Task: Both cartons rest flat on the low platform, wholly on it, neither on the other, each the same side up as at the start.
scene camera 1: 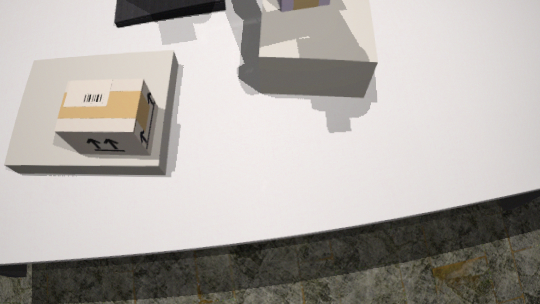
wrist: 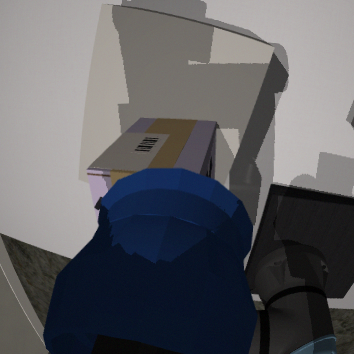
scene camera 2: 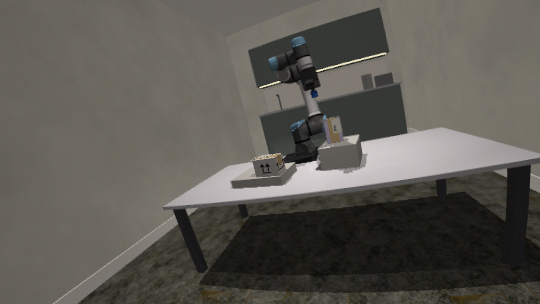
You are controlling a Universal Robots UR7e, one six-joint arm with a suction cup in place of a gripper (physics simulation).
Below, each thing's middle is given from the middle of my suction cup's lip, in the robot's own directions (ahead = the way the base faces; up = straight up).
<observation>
The tall block (scene camera 1: 318, 55) lies 80 mm behind my suction cup, 80 mm to the left of it and 340 mm below it. The rest, counted from my suction cup: low platform (scene camera 2: 248, 179): 40 mm ahead, 370 mm to the right, 380 mm below.
</observation>
